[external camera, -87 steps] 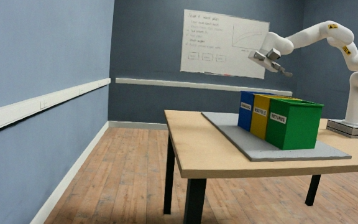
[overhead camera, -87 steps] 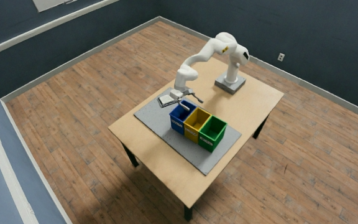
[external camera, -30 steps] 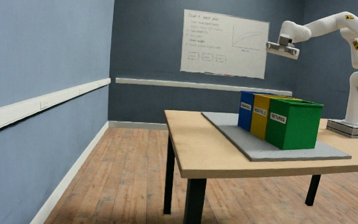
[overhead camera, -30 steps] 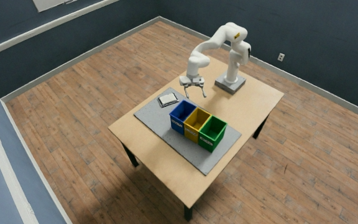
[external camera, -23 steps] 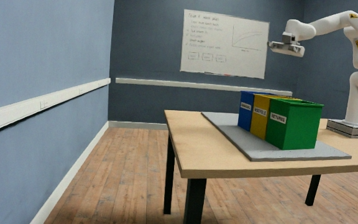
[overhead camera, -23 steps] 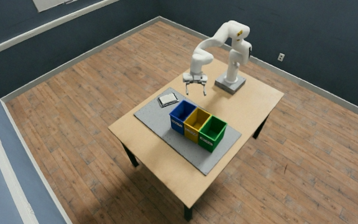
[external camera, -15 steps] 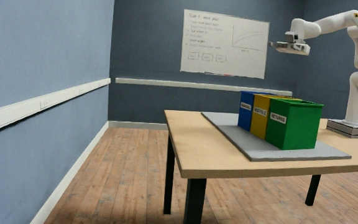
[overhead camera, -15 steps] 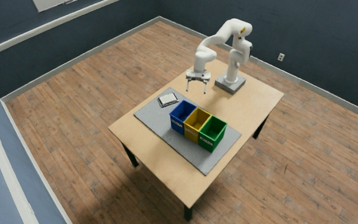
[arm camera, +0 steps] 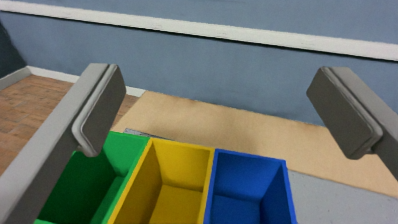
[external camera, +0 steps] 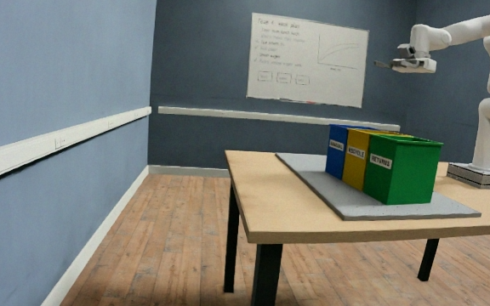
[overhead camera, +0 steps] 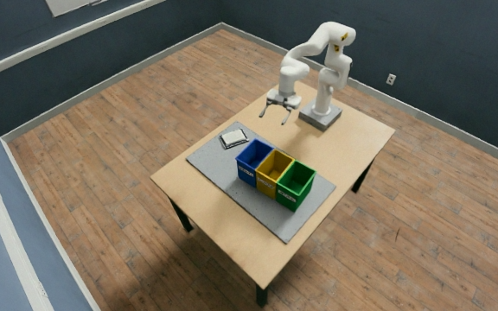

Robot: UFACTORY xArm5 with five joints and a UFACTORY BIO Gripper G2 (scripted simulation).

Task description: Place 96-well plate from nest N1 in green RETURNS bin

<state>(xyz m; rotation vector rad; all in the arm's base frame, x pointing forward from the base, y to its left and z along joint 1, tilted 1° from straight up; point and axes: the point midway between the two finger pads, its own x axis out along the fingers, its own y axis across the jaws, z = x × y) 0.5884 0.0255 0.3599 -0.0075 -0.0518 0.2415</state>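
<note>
My gripper is now 40 mm past the white 96-well plate, 340 mm to the left of it and 400 mm above it. Round my hand: blue bin: 70 mm ahead, 50 mm to the right, 330 mm below; yellow bin: 60 mm ahead, 80 mm to the left, 330 mm below; green returns bin: 60 mm ahead, 210 mm to the left, 330 mm below.
</note>
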